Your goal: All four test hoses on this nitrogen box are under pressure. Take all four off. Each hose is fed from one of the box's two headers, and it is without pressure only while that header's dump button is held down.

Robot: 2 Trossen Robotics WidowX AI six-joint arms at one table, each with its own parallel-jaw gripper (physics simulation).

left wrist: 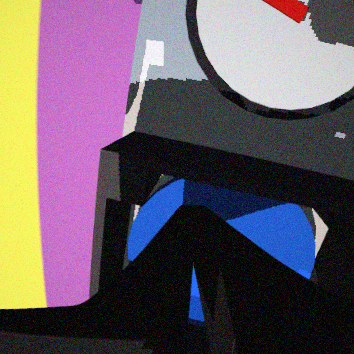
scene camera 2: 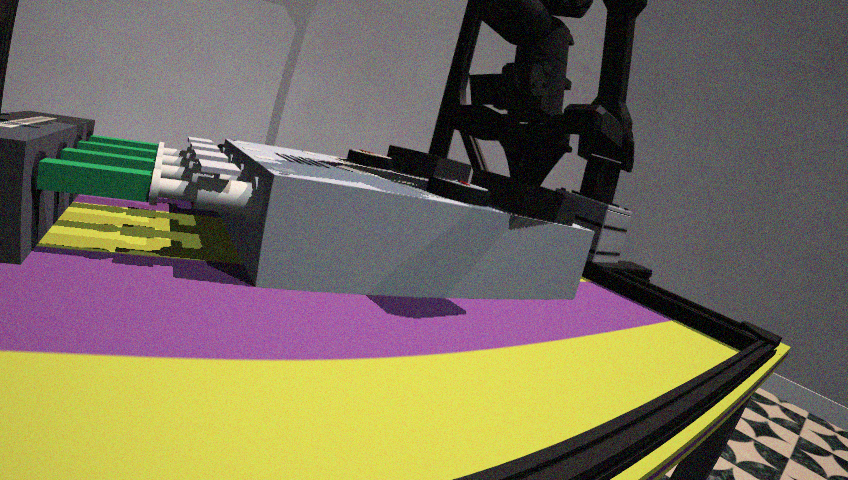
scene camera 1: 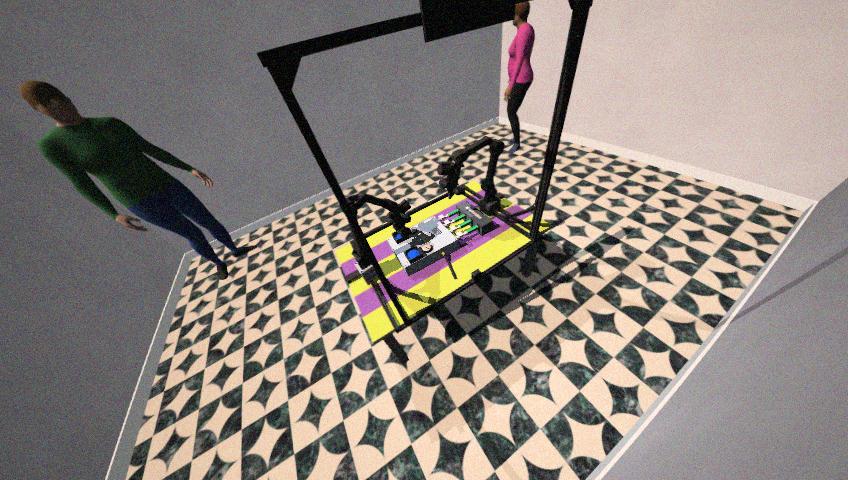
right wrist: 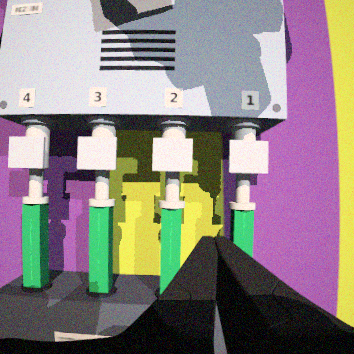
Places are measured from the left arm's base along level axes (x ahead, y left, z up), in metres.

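Pixels of known places: left gripper, fingertip midpoint: point(left wrist: 190, 216); right gripper, fingertip midpoint: point(scene camera 1: 449, 199) point(right wrist: 211, 246); left arm's base, origin of the base link: point(scene camera 2: 595, 200) point(scene camera 1: 365, 263); right arm's base, origin of the base link: point(scene camera 1: 489, 199).
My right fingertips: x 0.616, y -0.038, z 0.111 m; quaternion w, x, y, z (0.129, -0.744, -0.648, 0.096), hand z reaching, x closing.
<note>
For each thing: its top centre in the pictures, then the offset to it from my right fingertips. "spot": a spot on its surface instead. Level surfaces: height alone.
- hose 1, surface spot: point(right wrist: 243, 225) spot: dx +0.026, dy +0.048, dz -0.158 m
- hose 2, surface spot: point(right wrist: 171, 235) spot: dx +0.026, dy -0.022, dz -0.158 m
- hose 3, surface spot: point(right wrist: 101, 245) spot: dx +0.028, dy -0.091, dz -0.158 m
- hose 4, surface spot: point(right wrist: 35, 240) spot: dx +0.016, dy -0.157, dz -0.158 m
- blue dump button, middle of its top: point(left wrist: 218, 261) dx -0.344, dy +0.094, dz -0.137 m
- blue button, middle of its top: point(scene camera 1: 413, 254) dx -0.372, dy -0.094, dz -0.127 m
- gauge, surface spot: point(left wrist: 250, 60) spot: dx -0.273, dy +0.092, dz -0.128 m
- striped table, its level: dz -0.223 m
The nitrogen box point(scene camera 1: 447, 239) point(scene camera 2: 416, 249) point(right wrist: 50, 60) has four green-sleeved hoses in its ports: hose 1 point(right wrist: 243, 225), hose 2 point(right wrist: 171, 235), hose 3 point(right wrist: 101, 245) and hose 4 point(right wrist: 35, 240), each with a white block near the port. My left gripper point(left wrist: 190, 216) point(scene camera 2: 531, 189) is shut, its tips down inside a black guard over a blue dump button point(left wrist: 165, 212); contact is hidden. The other blue button point(scene camera 1: 413, 254) is free of grippers. A gauge point(left wrist: 250, 60) shows part of its red needle. My right gripper point(right wrist: 211, 246) point(scene camera 1: 450, 193) is shut and empty, above hoses 1 and 2.
A dark block point(scene camera 2: 11, 196) point(right wrist: 25, 312) holds the hoses' far ends. Raised black guards and round gauges stand on the box top. A black frame surrounds the striped table point(scene camera 2: 297, 410). Two people point(scene camera 1: 89, 148) point(scene camera 1: 521, 53) stand beyond the table.
</note>
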